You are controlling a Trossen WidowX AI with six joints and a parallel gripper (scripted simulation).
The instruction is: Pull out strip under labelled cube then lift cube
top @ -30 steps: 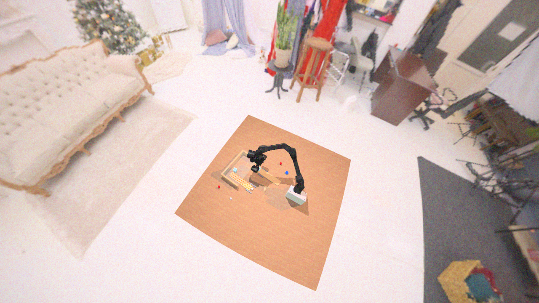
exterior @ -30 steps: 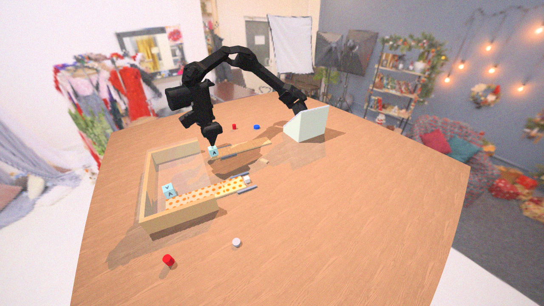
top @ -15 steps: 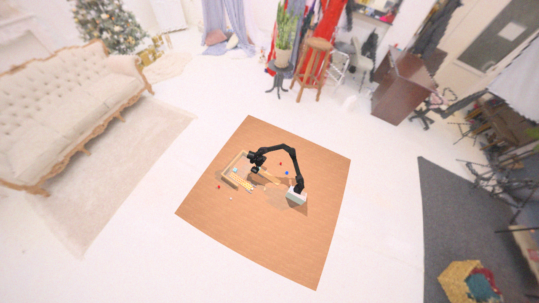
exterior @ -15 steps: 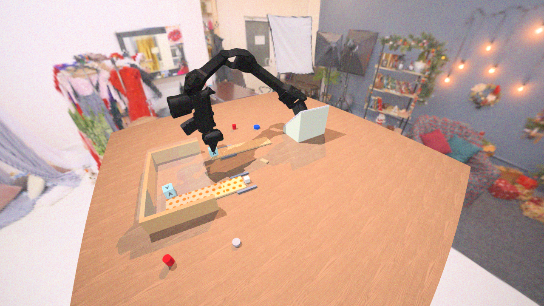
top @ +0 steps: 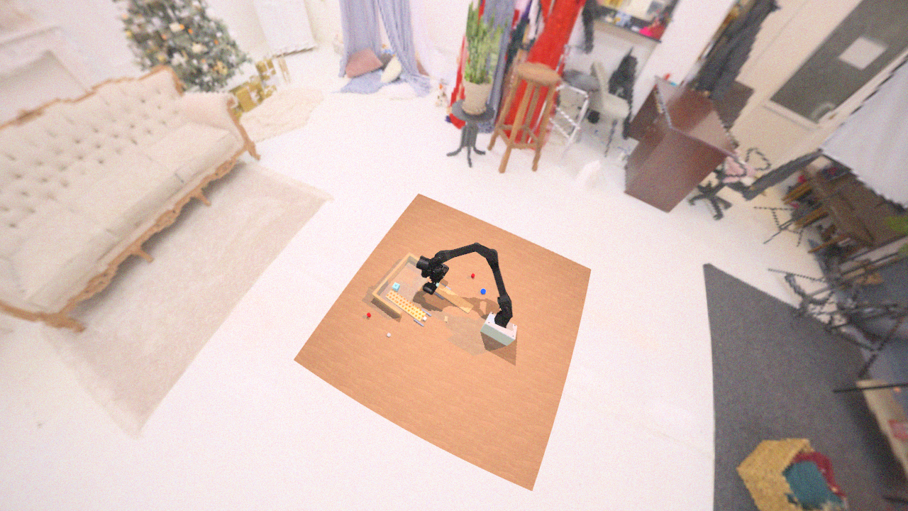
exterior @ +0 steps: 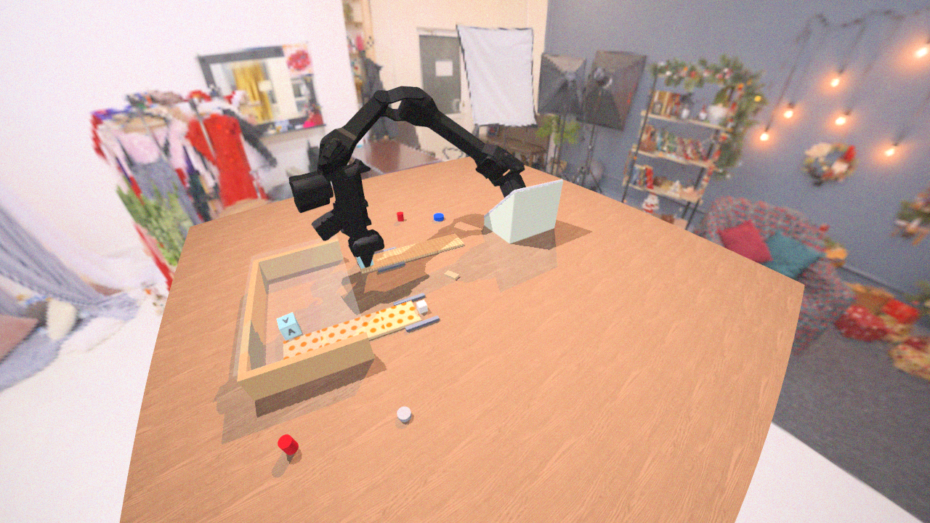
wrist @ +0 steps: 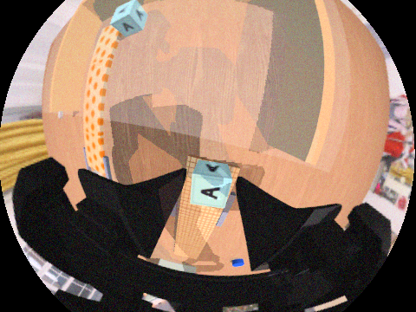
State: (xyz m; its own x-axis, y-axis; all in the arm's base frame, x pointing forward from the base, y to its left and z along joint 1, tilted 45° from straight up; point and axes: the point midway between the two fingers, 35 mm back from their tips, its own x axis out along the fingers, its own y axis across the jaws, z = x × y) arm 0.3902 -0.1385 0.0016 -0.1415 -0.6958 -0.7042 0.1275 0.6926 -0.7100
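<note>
Right now the grid-patterned strip is 11 cm behind my gripper tip, 3 cm to the left of it and 1 cm below it. Round my gripper tip: white block 20 cm to the left, 3 cm behind, 1 cm below; then blue disc 26 cm behind, 8 cm to the right, 1 cm below; then tan block 16 cm to the left, 13 cm behind, 1 cm below.
</note>
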